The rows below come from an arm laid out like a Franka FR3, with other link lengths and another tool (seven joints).
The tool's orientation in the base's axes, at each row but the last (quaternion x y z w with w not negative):
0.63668, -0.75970, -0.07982, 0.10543
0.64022, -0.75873, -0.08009, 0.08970
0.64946, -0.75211, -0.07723, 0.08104
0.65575, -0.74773, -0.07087, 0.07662
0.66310, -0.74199, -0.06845, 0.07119
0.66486, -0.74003, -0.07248, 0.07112
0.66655, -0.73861, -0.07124, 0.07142
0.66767, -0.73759, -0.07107, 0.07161
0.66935, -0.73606, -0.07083, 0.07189
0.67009, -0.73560, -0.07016, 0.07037
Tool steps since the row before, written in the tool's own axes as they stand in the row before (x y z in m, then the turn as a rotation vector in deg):
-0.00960, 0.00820, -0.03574, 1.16, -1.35, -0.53
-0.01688, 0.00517, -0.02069, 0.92, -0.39, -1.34
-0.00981, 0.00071, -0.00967, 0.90, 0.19, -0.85
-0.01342, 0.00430, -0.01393, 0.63, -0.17, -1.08
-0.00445, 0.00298, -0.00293, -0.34, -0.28, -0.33
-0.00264, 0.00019, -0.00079, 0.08, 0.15, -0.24
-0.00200, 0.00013, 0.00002, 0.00, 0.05, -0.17
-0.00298, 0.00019, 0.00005, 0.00, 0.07, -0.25
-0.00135, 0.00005, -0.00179, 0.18, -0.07, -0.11
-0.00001, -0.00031, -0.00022, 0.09, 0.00, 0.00
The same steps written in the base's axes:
0.00317, 0.01136, 0.03602, 1.23, -1.37, 0.23
0.00276, 0.01737, 0.02075, 0.54, -0.98, 1.24
0.00287, 0.00970, 0.00937, -0.12, -0.87, 0.89
0.00044, 0.01379, 0.01422, 0.31, -0.65, 1.04
-0.00184, 0.00473, 0.00339, 0.38, 0.30, 0.26
0.00025, 0.00264, 0.00079, -0.11, -0.07, 0.27
0.00007, 0.00200, -0.00001, -0.01, 0.00, 0.18
0.00010, 0.00298, -0.00004, -0.02, 0.00, 0.26
0.00044, 0.00133, 0.00175, 0.07, -0.19, 0.10
0.00035, -0.00002, 0.00015, -0.01, -0.09, 0.00

